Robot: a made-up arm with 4 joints.
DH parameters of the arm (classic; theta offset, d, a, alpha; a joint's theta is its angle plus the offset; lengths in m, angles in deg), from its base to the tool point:
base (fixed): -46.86 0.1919 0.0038 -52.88
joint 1: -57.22 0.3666 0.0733 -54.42
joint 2: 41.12 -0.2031 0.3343 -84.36
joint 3: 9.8 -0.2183 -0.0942 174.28
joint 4: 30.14 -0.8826 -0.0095 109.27
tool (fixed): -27.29 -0.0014 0 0
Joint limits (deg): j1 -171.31..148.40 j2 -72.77..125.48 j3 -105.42..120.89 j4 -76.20..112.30
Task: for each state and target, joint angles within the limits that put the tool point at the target. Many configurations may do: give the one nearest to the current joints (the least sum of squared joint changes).
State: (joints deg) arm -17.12 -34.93 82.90 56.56
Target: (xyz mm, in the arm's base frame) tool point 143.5 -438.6 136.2
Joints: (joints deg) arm -63.33 3.16 118.29 51.24
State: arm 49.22 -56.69 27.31 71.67
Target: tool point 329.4 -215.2 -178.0
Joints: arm 68.53 -55.53 61.55 65.63
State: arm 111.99 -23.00 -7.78 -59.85
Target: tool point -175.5 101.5 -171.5
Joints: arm 120.50 -29.31 32.12 -59.19
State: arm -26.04 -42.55 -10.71 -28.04
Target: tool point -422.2 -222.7 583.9
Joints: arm -54.76 -71.39 -0.81 -28.34
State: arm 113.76 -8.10 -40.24 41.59
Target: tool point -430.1 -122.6 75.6
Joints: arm 147.22 4.96 -72.97 41.60
